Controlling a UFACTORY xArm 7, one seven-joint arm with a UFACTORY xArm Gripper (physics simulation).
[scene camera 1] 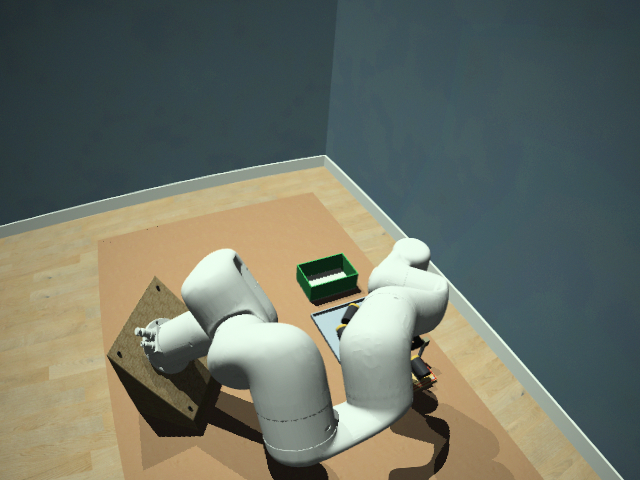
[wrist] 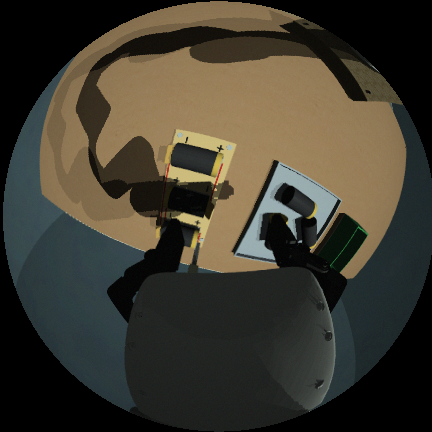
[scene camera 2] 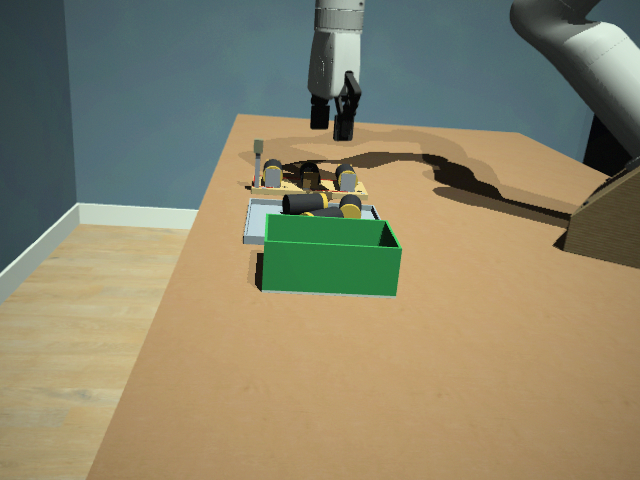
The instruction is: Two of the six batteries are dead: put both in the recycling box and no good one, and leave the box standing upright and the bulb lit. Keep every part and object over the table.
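Frame: origin at the arm's base, x left, y back, z up, level; millimetres.
Seen in the pictures: gripper, fingertip midpoint: [wrist: 225,228] [scene camera 2: 330,134]; arm's base, link origin: [scene camera 1: 166,346].
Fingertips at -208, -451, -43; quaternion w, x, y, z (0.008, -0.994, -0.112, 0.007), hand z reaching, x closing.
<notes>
Offsets run from my fingertips to a thing's top centre, as dx, dy, dz. "pt": to the spot under its first point.
My gripper [scene camera 2: 331,128] [wrist: 225,228] is open and empty, high above the holder and tray. Three dark batteries @[-46, +46, -64] [wrist: 195,158] @[-54, -19, -64] [wrist: 187,201] [scene camera 2: 272,173] [scene camera 2: 346,175] lie in the yellow holder board [wrist: 202,140] [scene camera 2: 279,191]; the middle one is in shadow, and a finger partly covers the lowest in the wrist view. Three more batteries @[+128, +11, -73] [wrist: 299,201] @[+185, -45, -73] [wrist: 308,231] @[+105, -54, -73] [scene camera 2: 302,203] [scene camera 2: 350,205] lie in the pale tray [wrist: 320,195] [scene camera 2: 253,222], one mostly behind a finger in the wrist view. The green recycling box @[+337, -67, -50] [scene camera 1: 334,290] [scene camera 2: 330,268] stands upright; no battery shows inside. I cannot make out a lit bulb.
A thin upright post @[pt -23, -116, -34] [scene camera 2: 257,149] with a grey-green head stands at the holder's end, by the table's edge. The tray lies between holder and box. The arm's wooden base block [scene camera 1: 144,320] [scene camera 2: 604,217] stands to the side. The arm hides part of the tray in scene camera 1.
</notes>
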